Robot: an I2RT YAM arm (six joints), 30 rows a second.
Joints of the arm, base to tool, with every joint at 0 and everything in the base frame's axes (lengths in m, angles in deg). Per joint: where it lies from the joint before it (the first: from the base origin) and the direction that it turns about. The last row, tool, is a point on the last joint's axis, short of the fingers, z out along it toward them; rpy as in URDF.
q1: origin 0 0 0.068 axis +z
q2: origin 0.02 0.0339 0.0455 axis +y
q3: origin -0.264 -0.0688 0 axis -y
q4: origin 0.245 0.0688 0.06 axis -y
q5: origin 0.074 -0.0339 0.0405 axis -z
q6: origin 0.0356 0 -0.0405 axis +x
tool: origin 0 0 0 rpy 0 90 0
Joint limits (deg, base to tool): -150..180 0..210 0..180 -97..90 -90..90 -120..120
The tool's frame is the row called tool.
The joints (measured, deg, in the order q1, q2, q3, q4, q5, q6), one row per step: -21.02 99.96 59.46 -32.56 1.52 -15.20; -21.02 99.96 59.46 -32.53 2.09 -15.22; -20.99 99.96 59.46 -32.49 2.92 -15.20; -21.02 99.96 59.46 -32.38 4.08 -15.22; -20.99 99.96 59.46 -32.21 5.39 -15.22; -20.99 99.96 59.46 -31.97 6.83 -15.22; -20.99 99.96 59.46 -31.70 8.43 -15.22; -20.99 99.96 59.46 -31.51 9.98 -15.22; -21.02 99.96 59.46 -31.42 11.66 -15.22; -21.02 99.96 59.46 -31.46 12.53 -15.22; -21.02 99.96 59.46 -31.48 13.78 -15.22; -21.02 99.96 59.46 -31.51 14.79 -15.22; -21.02 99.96 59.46 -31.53 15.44 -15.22; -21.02 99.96 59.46 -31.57 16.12 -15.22; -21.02 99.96 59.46 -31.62 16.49 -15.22
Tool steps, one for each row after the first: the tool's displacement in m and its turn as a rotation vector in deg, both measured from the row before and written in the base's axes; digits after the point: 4 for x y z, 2 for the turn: -0.0001 -0.0003 0.0000 -0.52 0.17 -0.15; -0.0001 -0.0003 0.0000 -0.75 0.24 -0.23; -0.0001 -0.0009 0.0001 -1.08 0.30 -0.35; 0.0000 -0.0007 0.0002 -1.23 0.29 -0.36; 0.0001 -0.0010 0.0002 -1.37 0.27 -0.43; 0.0001 -0.0011 0.0003 -1.52 0.29 -0.49; -0.0001 -0.0010 0.0003 -1.45 0.35 -0.48; -0.0003 -0.0012 0.0002 -1.52 0.49 -0.55; -0.0003 -0.0005 0.0001 -0.76 0.33 -0.27; -0.0004 -0.0007 0.0002 -1.10 0.45 -0.39; -0.0003 -0.0005 0.0001 -0.89 0.37 -0.31; -0.0002 -0.0003 0.0001 -0.57 0.24 -0.20; -0.0002 -0.0003 0.0001 -0.59 0.27 -0.21; -0.0002 -0.0002 0.0000 -0.31 0.17 -0.11
